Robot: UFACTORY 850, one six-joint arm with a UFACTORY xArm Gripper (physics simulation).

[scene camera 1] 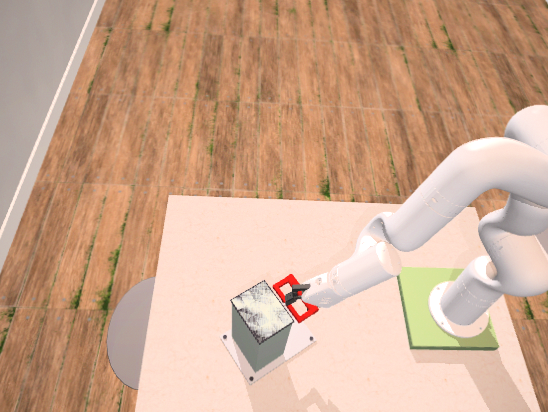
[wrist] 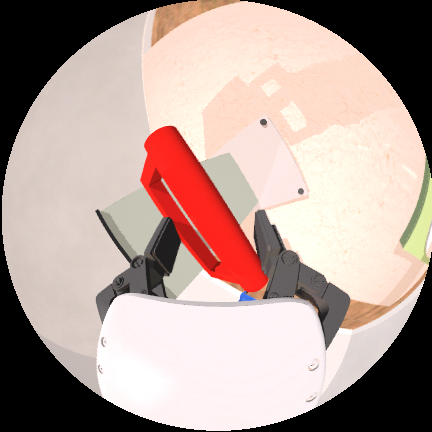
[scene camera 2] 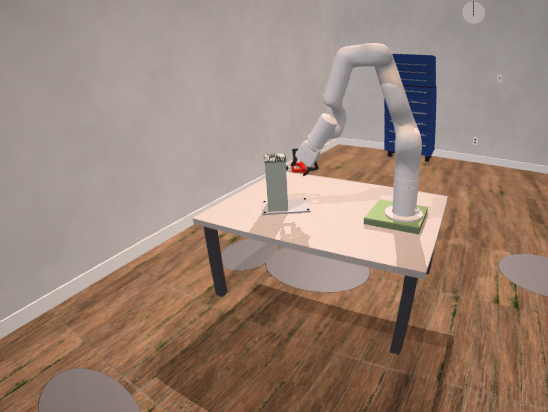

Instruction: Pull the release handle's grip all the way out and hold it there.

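Observation:
The red release handle (scene camera 1: pixel 307 315) (scene camera 2: pixel 298 168) (wrist: pixel 195 195) is a rectangular loop with a thick round grip bar. It sticks out close beside the upper part of a tall grey-green column (scene camera 1: pixel 262 312) (scene camera 2: pixel 276 185) (wrist: pixel 229 172) with a patterned top. In the wrist view the bar runs diagonally between my fingers. My gripper (scene camera 1: pixel 291 294) (scene camera 2: pixel 299 162) (wrist: pixel 213 225) stands wide open around the grip, one finger on either side. A gap shows between the bar and the fingertips. The rod behind the handle is hidden.
The column stands on a pale base plate (scene camera 1: pixel 302 337) (scene camera 2: pixel 300 206) (wrist: pixel 280 170) with dark bolts, on a light table (scene camera 1: pixel 200 240) (scene camera 2: pixel 340 245). The arm is mounted on a green block (scene camera 1: pixel 420 325) (scene camera 2: pixel 377 217) at the other side. A blue cabinet (scene camera 2: pixel 425 105) stands behind by the wall.

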